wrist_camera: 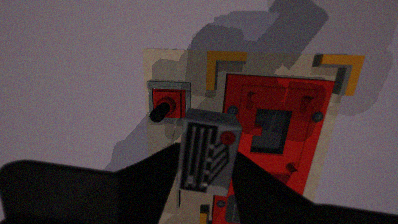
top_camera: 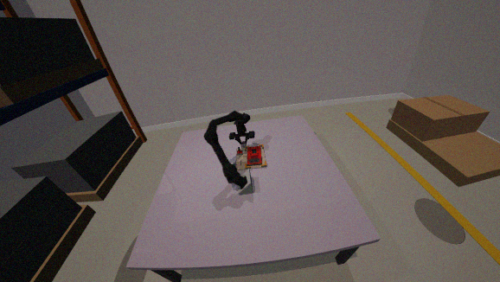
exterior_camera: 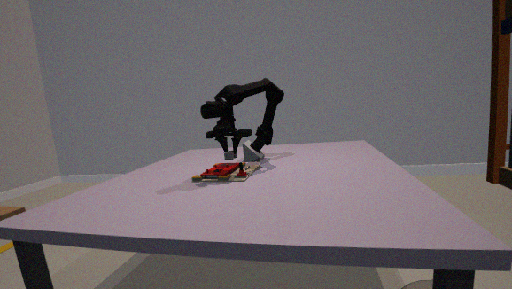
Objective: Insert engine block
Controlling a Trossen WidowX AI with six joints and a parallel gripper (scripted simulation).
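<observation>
My gripper tip is 5 cm past the beige base plate, 4 cm to the left of it and 8 cm above it. From my gripper tip the other things lie so: grey engine block 1 cm below.
</observation>
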